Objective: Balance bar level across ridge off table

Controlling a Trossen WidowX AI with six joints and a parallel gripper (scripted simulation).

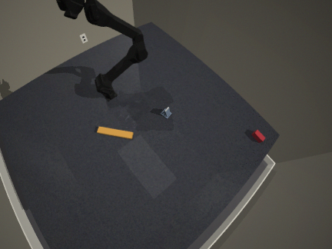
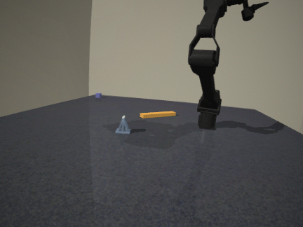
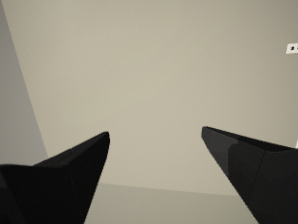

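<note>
Right now my gripper tip is 54 cm above the orange bar, 40 cm short of it and 12 cm to the left of it. From my gripper tip the other things lie so: blue-grey triangular ridge: 52 cm below, 47 cm ahead, 16 cm to the left; then small purple cube: 92 cm ahead, 53 cm below, 52 cm to the right; then red block: 92 cm ahead, 53 cm below, 48 cm to the left.
</note>
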